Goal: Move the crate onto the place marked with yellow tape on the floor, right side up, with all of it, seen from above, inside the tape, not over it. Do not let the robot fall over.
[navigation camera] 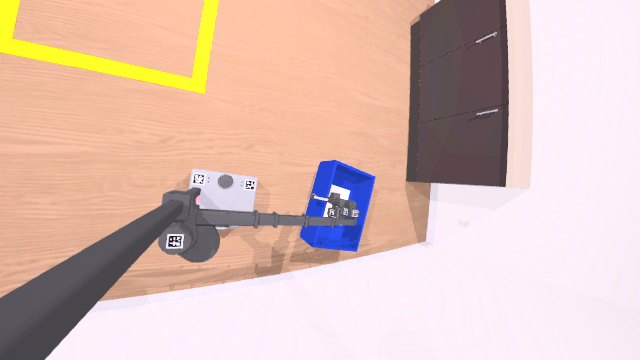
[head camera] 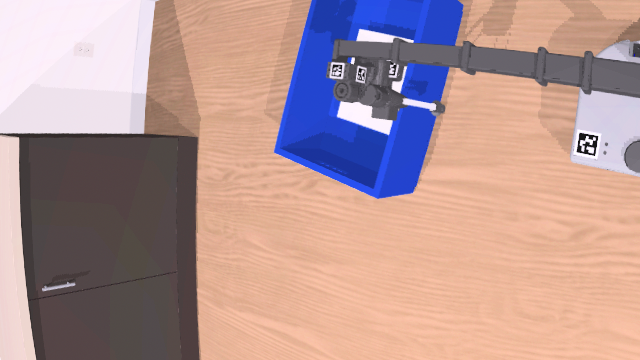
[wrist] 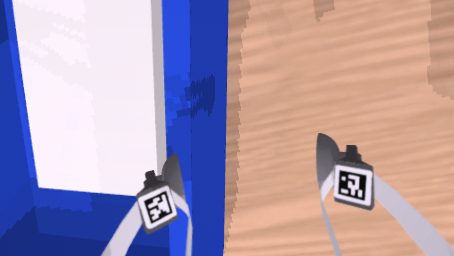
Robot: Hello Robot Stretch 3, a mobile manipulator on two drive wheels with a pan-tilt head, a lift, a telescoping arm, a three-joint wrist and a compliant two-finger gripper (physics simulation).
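Pixels of known places: gripper, fingertip midpoint: [navigation camera: 319,196]; robot's base at its link origin: [navigation camera: 225,180] [head camera: 638,155].
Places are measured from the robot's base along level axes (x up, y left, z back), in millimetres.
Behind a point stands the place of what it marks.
Note:
A blue open-topped crate [head camera: 410,165] {x 84, y -632, z -148 mm} [navigation camera: 311,230] {x 154, y -572, z 263 mm} [wrist: 207,150] stands upright on the floor, outside the yellow tape. A white block [head camera: 364,120] {x 72, y -818, z -42 mm} [wrist: 95,100] lies inside it. My gripper [head camera: 411,104] {x 215, y -562, z 20 mm} [navigation camera: 322,198] {x 215, y -562, z 20 mm} [wrist: 249,163] {x 215, y -562, z 20 mm} is open over the crate's wall nearest my base. In the wrist view, the left fingertip overlaps that wall's rim and the right one is over the floor outside. The fingers' height against the rim is unclear. One finger is hidden in the head view. The yellow tape [navigation camera: 105,66] {x 1, y 667, z -500 mm} shows in part at the top left of the navigation view.
My base [head camera: 610,115] {x 160, y -85, z 77 mm} [navigation camera: 225,197] {x 160, y -10, z 85 mm} stands beside the crate, with my arm [head camera: 505,62] {x 570, y -246, z 101 mm} [navigation camera: 240,218] {x 574, y -56, z 100 mm} reaching across it. A dark cabinet [head camera: 100,200] {x 530, y -1661, z -463 mm} [navigation camera: 460,90] {x 541, y -1609, z -1019 mm} stands beyond the crate. A white wall [navigation camera: 450,280] {x 625, y -1609, z 549 mm} runs close along the crate and base.

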